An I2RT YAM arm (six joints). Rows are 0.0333 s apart.
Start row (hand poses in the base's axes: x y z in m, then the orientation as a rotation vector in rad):
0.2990 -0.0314 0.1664 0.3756 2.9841 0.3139
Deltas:
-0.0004 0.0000 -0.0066 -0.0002 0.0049 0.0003
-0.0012 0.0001 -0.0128 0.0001 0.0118 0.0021
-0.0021 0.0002 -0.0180 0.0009 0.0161 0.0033
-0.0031 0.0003 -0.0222 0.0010 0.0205 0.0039
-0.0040 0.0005 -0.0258 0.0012 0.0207 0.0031
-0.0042 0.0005 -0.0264 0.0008 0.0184 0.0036
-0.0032 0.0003 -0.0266 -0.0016 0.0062 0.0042
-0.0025 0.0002 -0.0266 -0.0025 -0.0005 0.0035
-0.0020 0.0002 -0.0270 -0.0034 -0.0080 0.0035
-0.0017 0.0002 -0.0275 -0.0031 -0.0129 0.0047
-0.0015 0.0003 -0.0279 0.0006 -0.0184 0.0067
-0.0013 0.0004 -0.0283 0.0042 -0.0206 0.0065
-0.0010 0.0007 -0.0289 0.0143 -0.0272 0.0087
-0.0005 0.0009 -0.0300 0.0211 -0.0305 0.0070
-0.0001 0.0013 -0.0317 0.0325 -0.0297 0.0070
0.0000 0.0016 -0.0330 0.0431 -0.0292 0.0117
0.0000 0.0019 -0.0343 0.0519 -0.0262 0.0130
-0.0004 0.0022 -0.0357 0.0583 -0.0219 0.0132
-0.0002 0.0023 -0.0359 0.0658 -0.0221 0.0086
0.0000 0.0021 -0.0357 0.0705 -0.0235 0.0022
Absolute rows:
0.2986 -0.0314 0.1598 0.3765 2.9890 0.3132
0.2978 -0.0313 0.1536 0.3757 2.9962 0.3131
0.2969 -0.0312 0.1484 0.3751 3.0007 0.3141
0.2959 -0.0311 0.1442 0.3754 3.0052 0.3138
0.2950 -0.0309 0.1406 0.3767 3.0051 0.3140
0.2948 -0.0309 0.1400 0.3753 3.0030 0.3137
0.2958 -0.0311 0.1398 0.3709 2.9914 0.3113
0.2965 -0.0312 0.1398 0.3700 2.9847 0.3105
0.2970 -0.0312 0.1394 0.3679 2.9774 0.3099
0.2973 -0.0312 0.1389 0.3649 2.9730 0.3109
0.2975 -0.0311 0.1385 0.3609 2.9680 0.3172
0.2977 -0.0310 0.1381 0.3609 2.9656 0.3227
0.2980 -0.0307 0.1375 0.3570 2.9592 0.3386
0.2985 -0.0305 0.1364 0.3593 2.9551 0.3489
0.2989 -0.0301 0.1347 0.3606 2.9551 0.3658
0.2990 -0.0298 0.1334 0.3549 2.9561 0.3821
0.2990 -0.0295 0.1321 0.3546 2.9587 0.3951
0.2986 -0.0292 0.1307 0.3561 2.9624 0.4044
0.2988 -0.0291 0.1305 0.3635 2.9603 0.4152
0.2990 -0.0293 0.1307 0.3731 2.9567 0.4217

